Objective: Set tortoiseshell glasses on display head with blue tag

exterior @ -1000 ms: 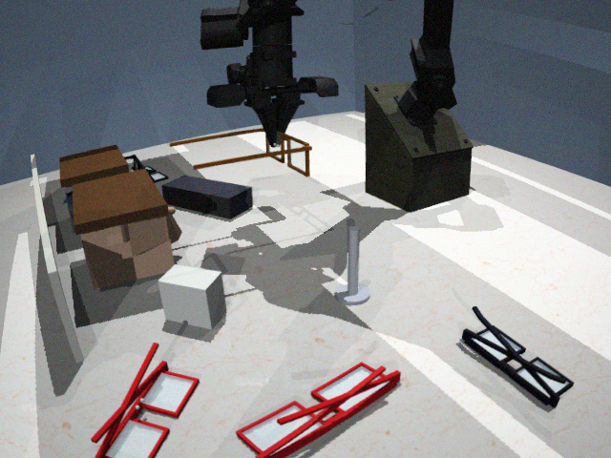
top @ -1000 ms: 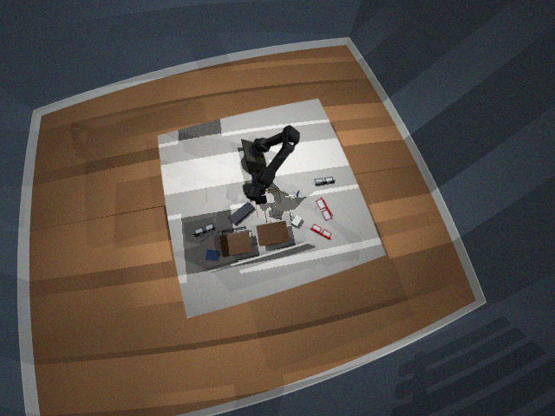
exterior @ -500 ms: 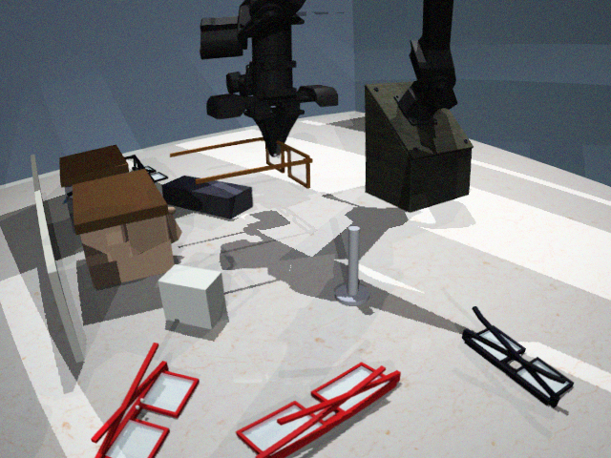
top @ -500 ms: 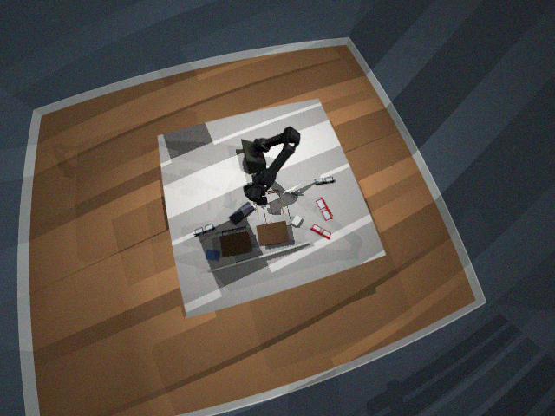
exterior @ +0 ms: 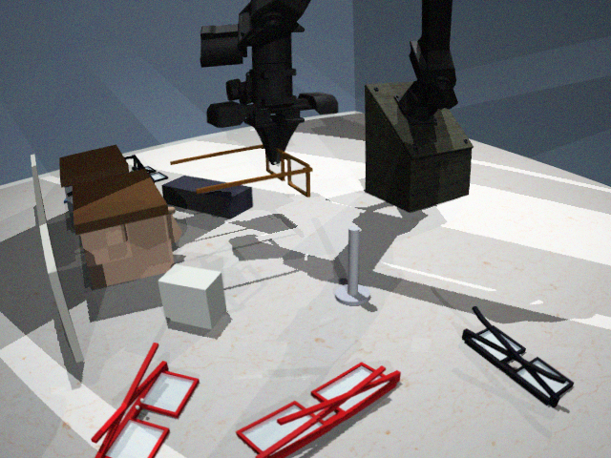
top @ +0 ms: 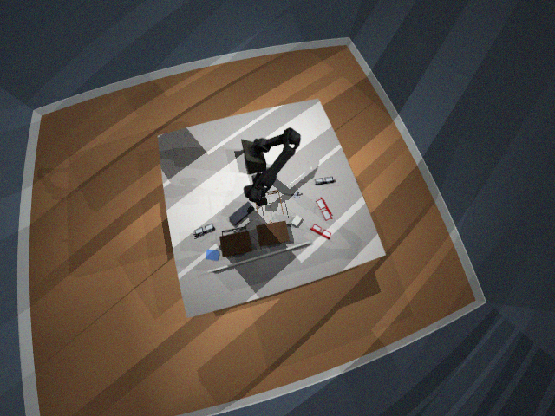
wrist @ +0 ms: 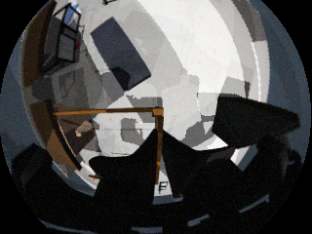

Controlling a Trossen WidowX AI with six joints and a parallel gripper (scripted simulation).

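The dark case lies 70 mm ahead of my gripper tip, 140 mm to the right of it and 80 mm below it. Round my gripper tip: white rail: 360 mm ahead, 90 mm to the right, 40 mm below; then white cube: 200 mm ahead, 180 mm to the left, 70 mm below; then grey post: 30 mm ahead, 240 mm to the left, 70 mm below.
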